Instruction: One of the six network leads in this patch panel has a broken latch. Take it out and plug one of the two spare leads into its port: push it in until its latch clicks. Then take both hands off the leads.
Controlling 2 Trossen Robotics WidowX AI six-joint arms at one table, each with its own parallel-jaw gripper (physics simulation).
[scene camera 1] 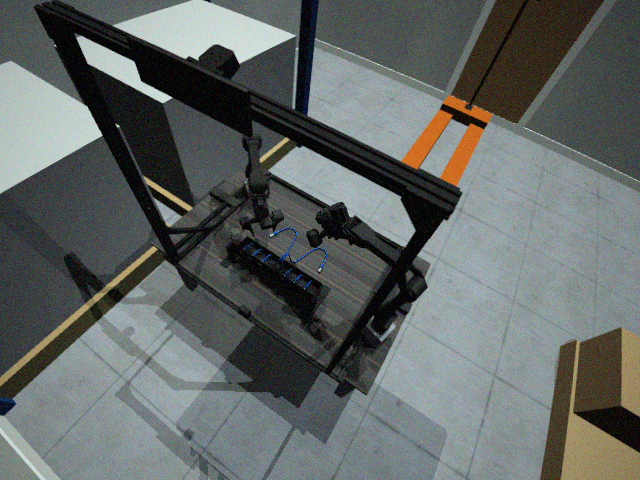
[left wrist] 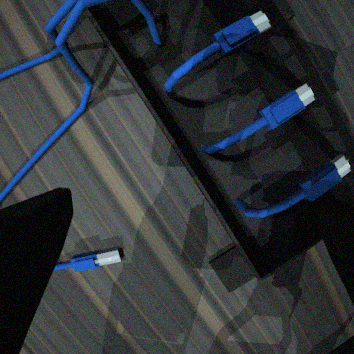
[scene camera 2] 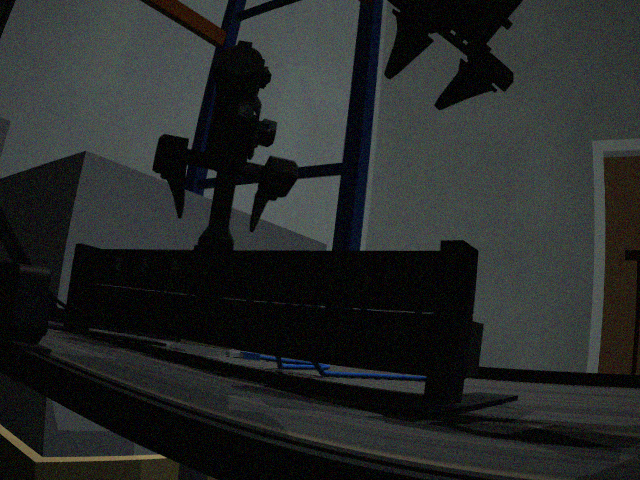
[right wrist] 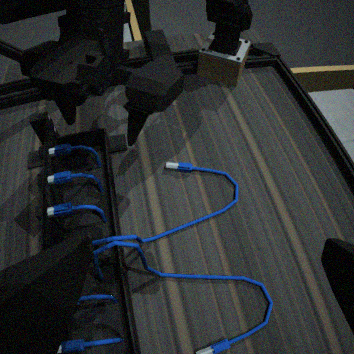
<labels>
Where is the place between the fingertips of my left gripper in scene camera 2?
At 216,224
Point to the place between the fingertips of my left gripper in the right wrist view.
99,133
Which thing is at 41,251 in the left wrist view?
My left gripper.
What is my right gripper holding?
Nothing.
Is my right gripper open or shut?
Open.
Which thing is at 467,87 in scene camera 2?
My right gripper.
</labels>
